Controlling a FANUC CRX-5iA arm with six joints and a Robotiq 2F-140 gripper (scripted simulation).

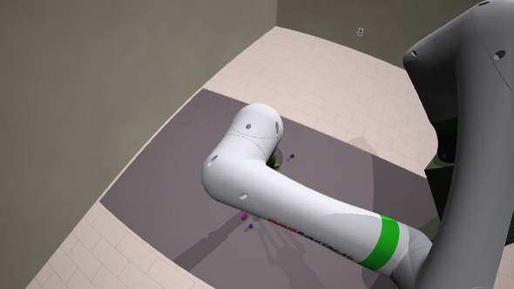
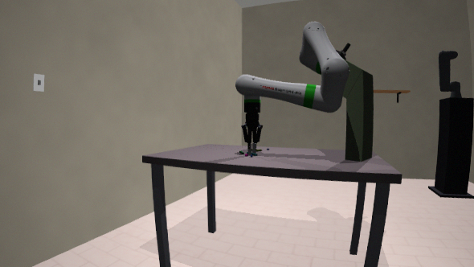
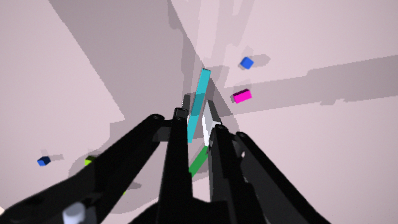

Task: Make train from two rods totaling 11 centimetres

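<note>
Right now the turquoise rod is 3 cm below my hand. From my hand the other things lie so: magenta rod (1 cm ahead, 6 cm to the left, 3 cm below); green rod (7 cm ahead, 3 cm to the right, 3 cm below).
</note>
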